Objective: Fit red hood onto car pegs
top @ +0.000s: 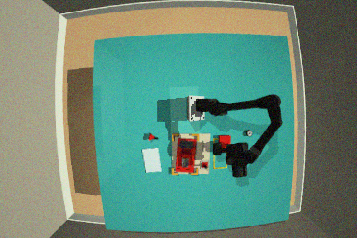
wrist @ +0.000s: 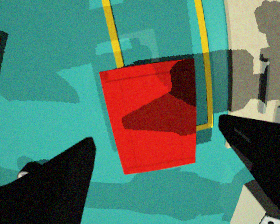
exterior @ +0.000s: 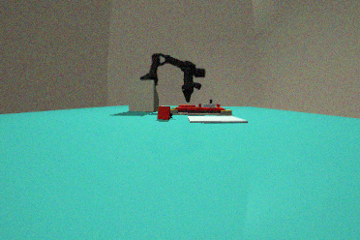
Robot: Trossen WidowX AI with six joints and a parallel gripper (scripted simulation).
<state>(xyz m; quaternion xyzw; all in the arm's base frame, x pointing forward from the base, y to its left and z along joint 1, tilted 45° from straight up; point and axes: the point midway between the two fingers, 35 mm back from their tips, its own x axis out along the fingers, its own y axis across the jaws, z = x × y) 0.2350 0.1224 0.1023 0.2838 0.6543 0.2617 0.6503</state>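
Now: gripper tip 30 mm above the hood. Round my gripper tip: grey cylinder: 60 mm behind, 160 mm to the left, 30 mm below; tan block: 90 mm ahead, 150 mm to the left, 40 mm below; white flat plate: 90 mm ahead, 440 mm to the right, 40 mm below.
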